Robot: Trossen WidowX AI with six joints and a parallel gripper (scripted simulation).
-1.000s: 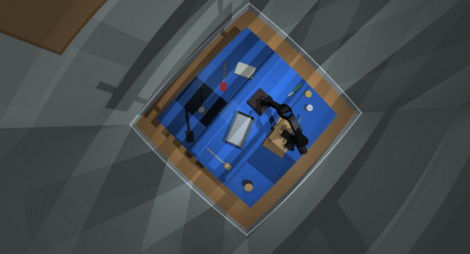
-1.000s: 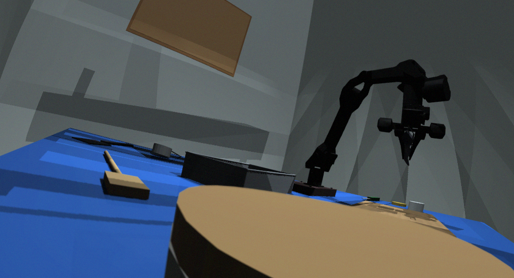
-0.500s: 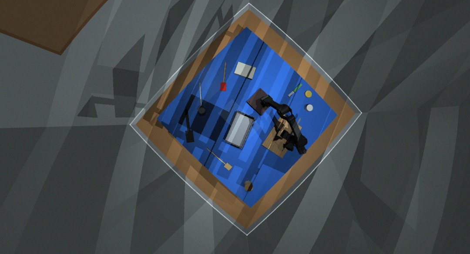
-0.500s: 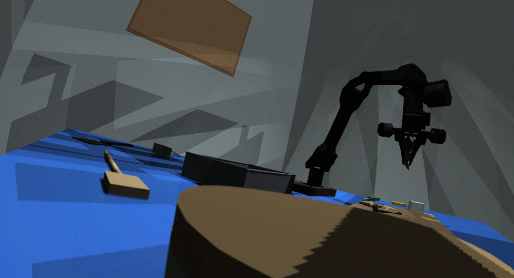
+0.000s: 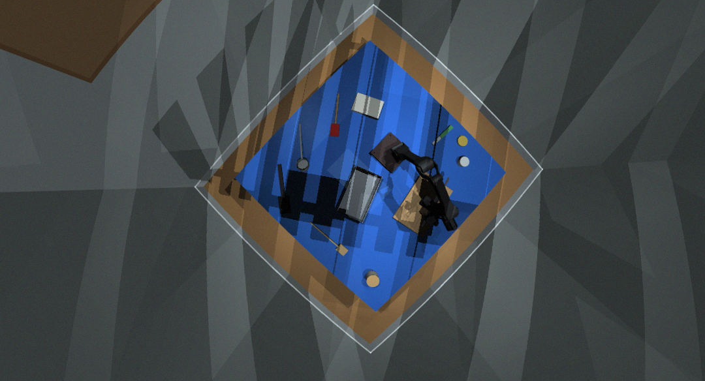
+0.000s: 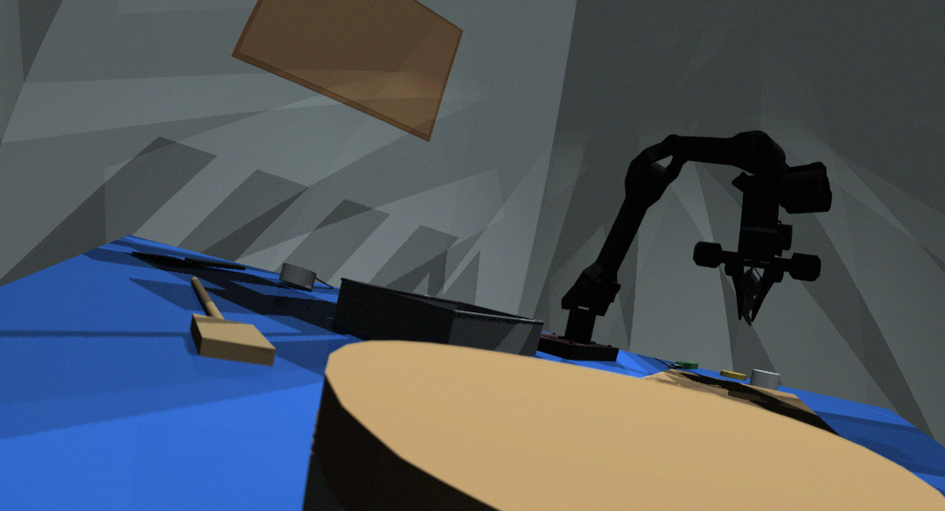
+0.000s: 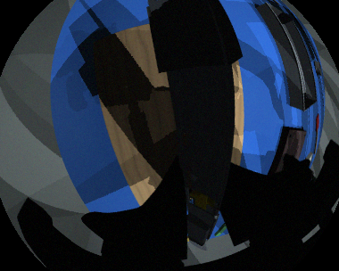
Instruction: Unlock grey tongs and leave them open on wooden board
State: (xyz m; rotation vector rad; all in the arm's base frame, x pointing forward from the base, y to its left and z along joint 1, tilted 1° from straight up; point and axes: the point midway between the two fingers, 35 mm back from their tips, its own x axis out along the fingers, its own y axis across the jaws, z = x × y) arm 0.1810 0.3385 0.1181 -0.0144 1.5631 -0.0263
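Right now my gripper tip is 110 mm above the wooden board. Also, from my gripper tip: white block 650 mm to the right, 330 mm behind, 100 mm below; roasting tin 380 mm to the right, 170 mm ahead, 90 mm below; tan cup 570 mm ahead, 80 mm below, 10 mm to the right.
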